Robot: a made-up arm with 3 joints. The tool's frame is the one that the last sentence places.
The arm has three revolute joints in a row. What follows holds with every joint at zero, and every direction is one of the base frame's.
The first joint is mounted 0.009 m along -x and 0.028 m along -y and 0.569 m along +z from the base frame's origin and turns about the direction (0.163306, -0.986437, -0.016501).
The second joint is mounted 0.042 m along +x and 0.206 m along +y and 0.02 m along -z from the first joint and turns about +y.
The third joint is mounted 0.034 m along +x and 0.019 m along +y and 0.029 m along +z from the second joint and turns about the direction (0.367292, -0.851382, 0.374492).
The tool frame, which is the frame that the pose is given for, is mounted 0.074 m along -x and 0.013 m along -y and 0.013 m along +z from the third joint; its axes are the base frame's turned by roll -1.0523, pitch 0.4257 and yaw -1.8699 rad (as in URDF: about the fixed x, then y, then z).
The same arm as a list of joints. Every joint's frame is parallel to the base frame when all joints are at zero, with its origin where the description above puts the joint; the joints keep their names.
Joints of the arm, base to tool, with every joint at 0 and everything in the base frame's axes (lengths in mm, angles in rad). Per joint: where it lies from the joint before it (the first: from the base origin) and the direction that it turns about. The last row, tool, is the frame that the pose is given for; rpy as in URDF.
joint 1: axis 0.163306 -0.986437 -0.016501 offset -9 -28 569
joint 2: axis 0 1 0 offset 42 206 -20
joint 3: axis 0.367292 -0.851382 0.374492 offset 34 19 29
tool: offset -74 -13 13 rpy -1.0523 0.4257 -1.8699

